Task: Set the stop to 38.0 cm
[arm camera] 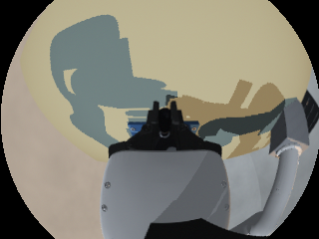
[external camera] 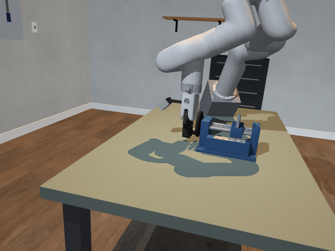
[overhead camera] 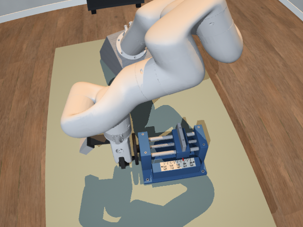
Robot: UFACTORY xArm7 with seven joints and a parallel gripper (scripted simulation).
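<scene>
Right now the handwheel is 2 cm to the left of my hand and 1 cm above it. From my hand the other things lie so: stop plate: 18 cm to the left, 5 cm above, 3 cm ahead.
</scene>
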